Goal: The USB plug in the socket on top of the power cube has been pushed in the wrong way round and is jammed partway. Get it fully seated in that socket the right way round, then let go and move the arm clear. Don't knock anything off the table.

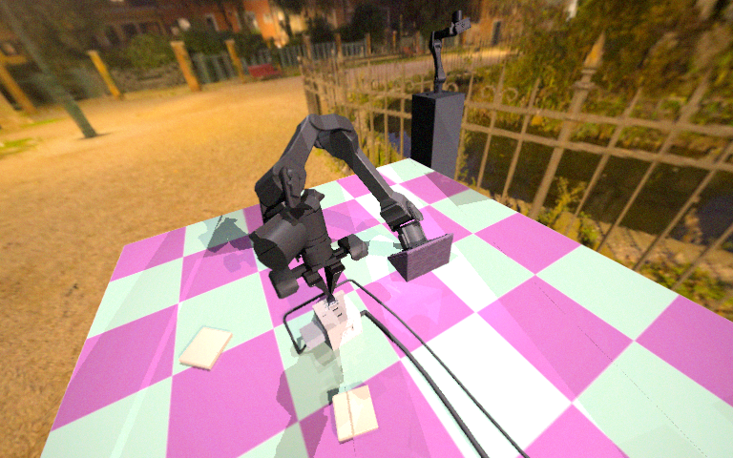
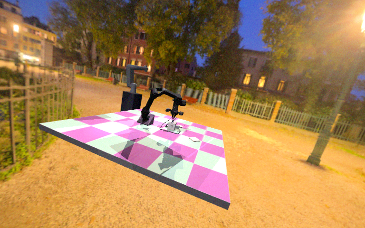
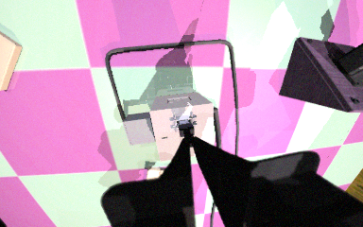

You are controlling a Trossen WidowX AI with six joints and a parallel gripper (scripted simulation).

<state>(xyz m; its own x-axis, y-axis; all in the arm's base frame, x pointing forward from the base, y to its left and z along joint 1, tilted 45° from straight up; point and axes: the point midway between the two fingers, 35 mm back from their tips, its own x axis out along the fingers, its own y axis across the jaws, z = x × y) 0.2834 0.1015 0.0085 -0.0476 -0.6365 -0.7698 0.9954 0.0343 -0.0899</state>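
Right now my gripper tip is 2 cm above the dark USB plug.
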